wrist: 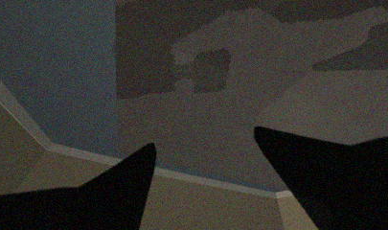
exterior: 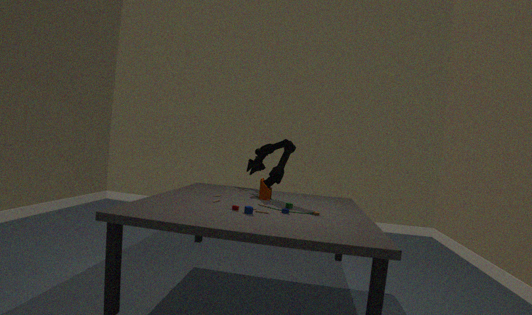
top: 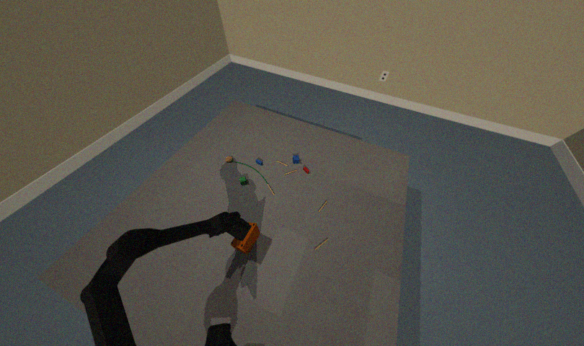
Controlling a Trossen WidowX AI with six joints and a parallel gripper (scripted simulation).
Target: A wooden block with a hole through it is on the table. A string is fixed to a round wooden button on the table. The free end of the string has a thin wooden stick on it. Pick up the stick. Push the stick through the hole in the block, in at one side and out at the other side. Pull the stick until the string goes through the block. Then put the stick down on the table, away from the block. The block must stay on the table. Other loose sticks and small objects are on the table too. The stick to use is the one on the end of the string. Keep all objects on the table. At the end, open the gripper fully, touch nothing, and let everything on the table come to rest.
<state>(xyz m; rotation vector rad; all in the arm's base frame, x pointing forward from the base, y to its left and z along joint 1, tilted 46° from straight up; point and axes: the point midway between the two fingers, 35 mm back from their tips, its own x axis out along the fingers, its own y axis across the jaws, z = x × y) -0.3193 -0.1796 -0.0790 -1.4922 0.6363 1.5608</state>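
My gripper tip is 56 cm short of the green block, 38 cm to the right of it and 12 cm above it. From my gripper tip the other things lie so: red piece: 78 cm ahead, 11 cm to the left, 13 cm below; thin wooden stick: 59 cm ahead, 24 cm to the left, 13 cm below; blue block: 82 cm ahead, 19 cm to the left, 12 cm below.
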